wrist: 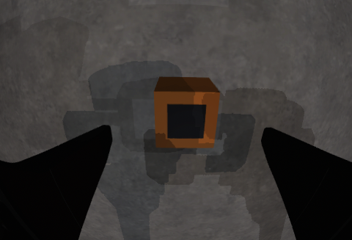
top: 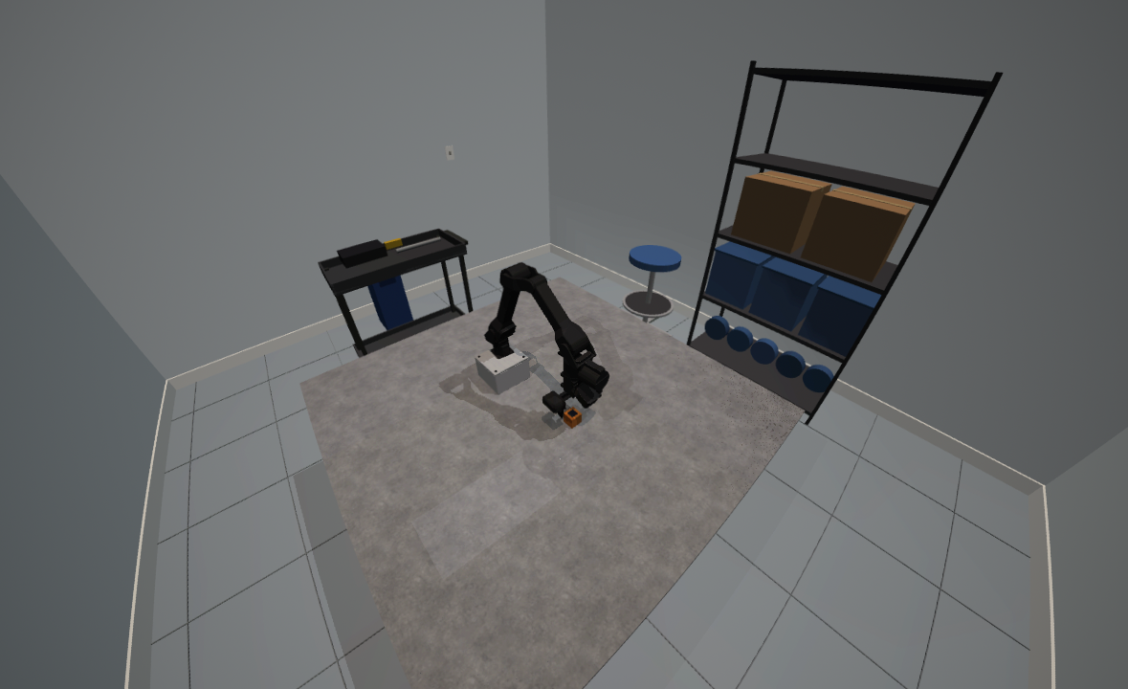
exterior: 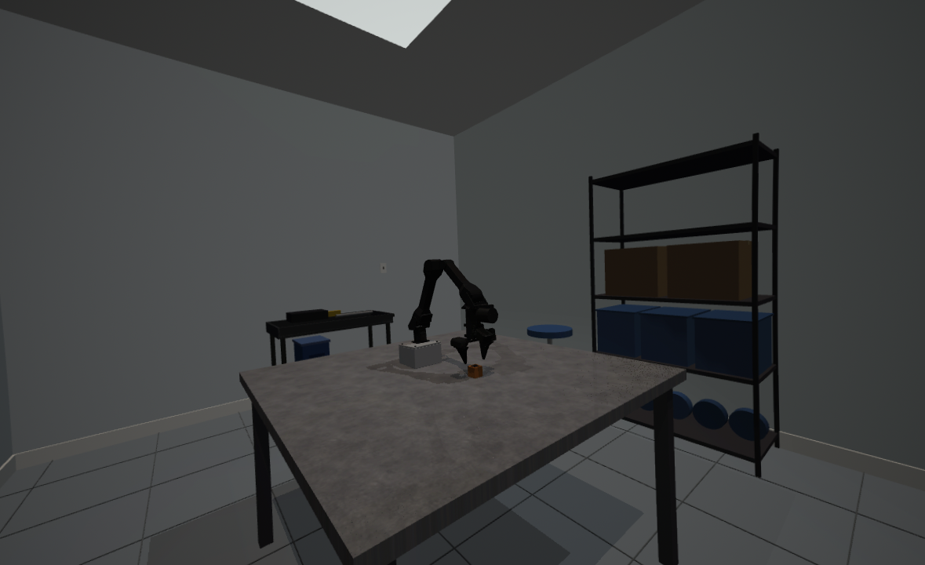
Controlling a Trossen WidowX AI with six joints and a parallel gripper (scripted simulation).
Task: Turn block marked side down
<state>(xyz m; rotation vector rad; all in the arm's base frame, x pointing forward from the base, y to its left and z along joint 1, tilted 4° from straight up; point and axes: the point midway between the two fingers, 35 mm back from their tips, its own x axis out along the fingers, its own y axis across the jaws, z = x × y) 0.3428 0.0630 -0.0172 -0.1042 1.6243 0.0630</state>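
My gripper tip is now 3 cm above the orange block.
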